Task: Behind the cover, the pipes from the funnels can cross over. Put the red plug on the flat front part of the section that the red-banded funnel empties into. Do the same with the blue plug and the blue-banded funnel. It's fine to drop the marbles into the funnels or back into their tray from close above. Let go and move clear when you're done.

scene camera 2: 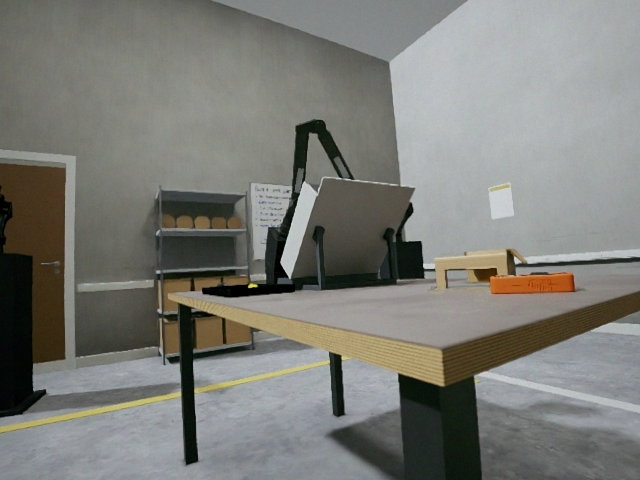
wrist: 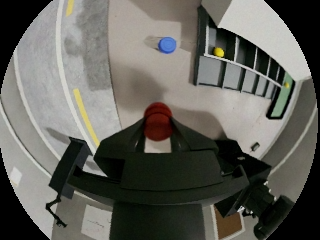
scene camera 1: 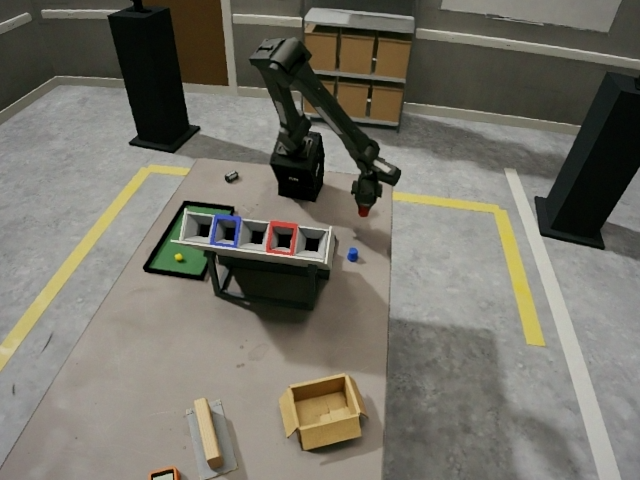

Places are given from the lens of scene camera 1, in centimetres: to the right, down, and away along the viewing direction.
green marble tray (scene camera 1: 163, 255): -56, 6, 142
cardboard box (scene camera 1: 320, 403): 0, 43, 105
The marked spots on the green marble tray and the cardboard box are 77 cm apart.
